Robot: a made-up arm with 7 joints. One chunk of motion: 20 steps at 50 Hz.
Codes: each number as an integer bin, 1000 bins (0 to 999) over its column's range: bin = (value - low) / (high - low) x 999, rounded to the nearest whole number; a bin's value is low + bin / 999 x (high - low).
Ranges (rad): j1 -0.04..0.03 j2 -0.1..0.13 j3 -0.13..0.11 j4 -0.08..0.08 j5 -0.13..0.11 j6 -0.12..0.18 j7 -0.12..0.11
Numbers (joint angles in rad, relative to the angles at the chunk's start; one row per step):
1: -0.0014 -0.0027 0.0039 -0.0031 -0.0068 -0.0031 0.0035
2: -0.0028 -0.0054 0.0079 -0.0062 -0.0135 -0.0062 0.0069
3: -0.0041 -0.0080 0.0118 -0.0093 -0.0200 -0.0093 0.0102
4: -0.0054 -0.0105 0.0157 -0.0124 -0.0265 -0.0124 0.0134
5: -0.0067 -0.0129 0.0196 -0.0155 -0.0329 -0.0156 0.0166
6: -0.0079 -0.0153 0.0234 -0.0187 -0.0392 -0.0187 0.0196
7: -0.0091 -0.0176 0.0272 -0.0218 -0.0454 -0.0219 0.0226
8: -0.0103 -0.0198 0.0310 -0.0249 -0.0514 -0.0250 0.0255
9: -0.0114 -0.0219 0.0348 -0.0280 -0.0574 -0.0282 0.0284
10: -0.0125 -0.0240 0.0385 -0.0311 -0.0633 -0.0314 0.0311
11: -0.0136 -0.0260 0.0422 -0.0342 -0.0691 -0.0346 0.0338
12: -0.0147 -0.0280 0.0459 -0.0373 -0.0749 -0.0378 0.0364
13: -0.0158 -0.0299 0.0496 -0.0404 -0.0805 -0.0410 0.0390
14: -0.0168 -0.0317 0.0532 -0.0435 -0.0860 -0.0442 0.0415
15: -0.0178 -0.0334 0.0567 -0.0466 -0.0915 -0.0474 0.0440
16: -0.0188 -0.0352 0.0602 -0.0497 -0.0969 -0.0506 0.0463
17: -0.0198 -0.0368 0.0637 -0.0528 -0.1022 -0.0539 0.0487
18: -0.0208 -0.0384 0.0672 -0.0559 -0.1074 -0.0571 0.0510
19: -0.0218 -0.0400 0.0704 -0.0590 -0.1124 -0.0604 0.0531
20: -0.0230 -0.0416 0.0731 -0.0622 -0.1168 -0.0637 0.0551
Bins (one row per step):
1: 551 423 557 480 513 389 536
2: 531 411 574 461 485 379 551
3: 512 400 590 441 458 369 566
4: 494 389 606 422 431 358 579
5: 475 378 623 403 404 348 593
6: 458 368 639 383 378 337 606
7: 441 358 654 363 352 327 619
8: 424 348 670 344 327 316 632
9: 408 339 686 325 302 306 645
10: 392 330 701 305 278 295 656
11: 377 321 717 286 253 284 668
12: 361 313 732 267 229 274 679
13: 345 304 748 247 206 263 691
14: 331 297 763 228 183 252 701
15: 317 289 777 209 160 242 712
16: 303 281 792 189 138 231 722
17: 288 275 806 170 116 220 733
18: 274 268 821 150 94 209 743
19: 260 261 834 131 73 198 752
20: 243 254 845 111 55 187 761

